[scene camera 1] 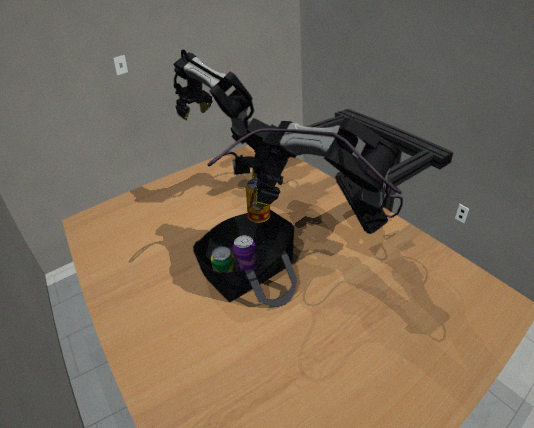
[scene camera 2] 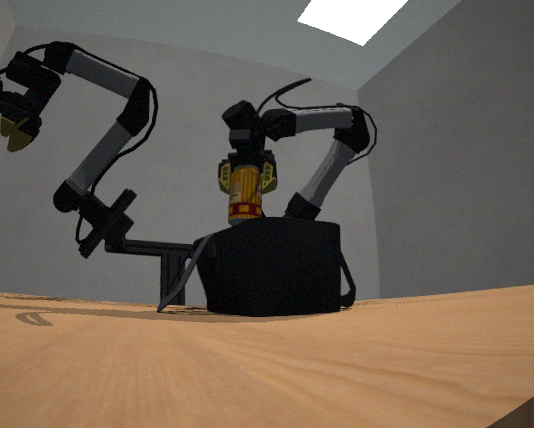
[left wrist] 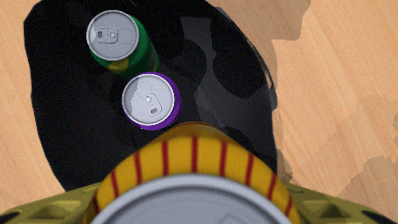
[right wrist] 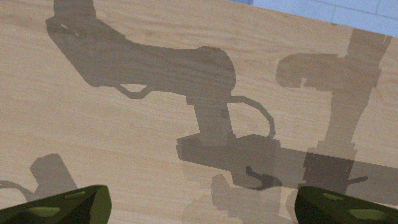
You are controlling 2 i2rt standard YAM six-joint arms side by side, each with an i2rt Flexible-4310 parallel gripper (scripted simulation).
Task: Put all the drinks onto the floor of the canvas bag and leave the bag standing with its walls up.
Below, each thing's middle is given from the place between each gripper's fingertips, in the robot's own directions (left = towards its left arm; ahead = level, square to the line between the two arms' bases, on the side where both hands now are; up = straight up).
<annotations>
Right now the orange can (scene camera 2: 245,201) is 20 mm below my left hand.
The orange can lies 10 cm ahead of my right hand, 53 cm to the left of it and 10 cm below it.
</annotations>
